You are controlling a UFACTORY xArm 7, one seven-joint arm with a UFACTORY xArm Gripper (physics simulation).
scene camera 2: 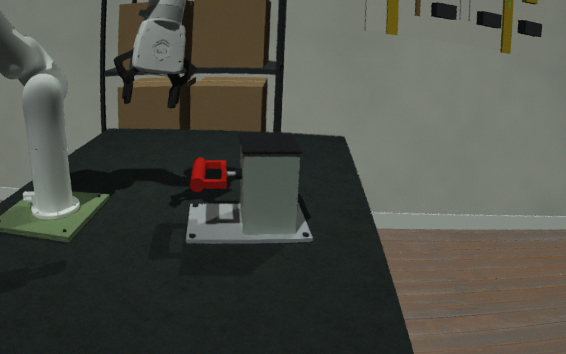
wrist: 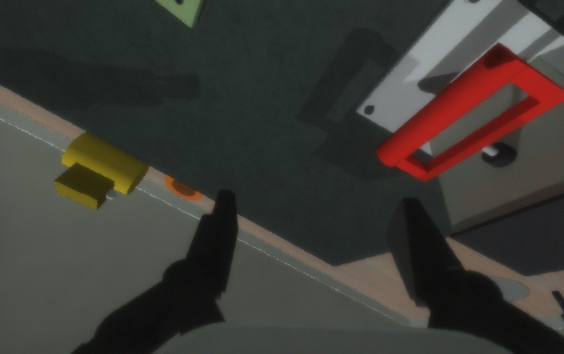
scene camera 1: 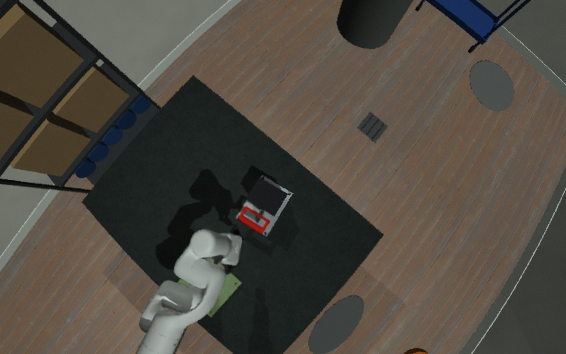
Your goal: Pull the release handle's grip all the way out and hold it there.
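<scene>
The release handle's red grip (scene camera 1: 244, 210) (scene camera 2: 198, 175) (wrist: 450, 111) is a rectangular loop with a thick round bar on its outer side. A short metal rod (scene camera 2: 231, 173) (wrist: 490, 150) joins it to a grey housing (scene camera 2: 270, 194) with a dark top, which stands on a light base plate (scene camera 2: 250, 239) (wrist: 387, 119). My gripper (scene camera 2: 150, 101) (wrist: 314, 213) is open and empty, pointing down. In scene camera 2 it shows above and to the left of the grip, apart from it. In the wrist view the grip lies up and right of the fingers.
The arm stands on a green plate (scene camera 1: 227, 295) (scene camera 2: 82, 223) on the dark table (scene camera 1: 320, 250) (scene camera 2: 300, 300). A shelf rack (scene camera 2: 281, 65) with cardboard boxes (scene camera 2: 229, 105) is behind the table. A yellow object (wrist: 105, 160) and an orange ring show beyond the table edge in the wrist view.
</scene>
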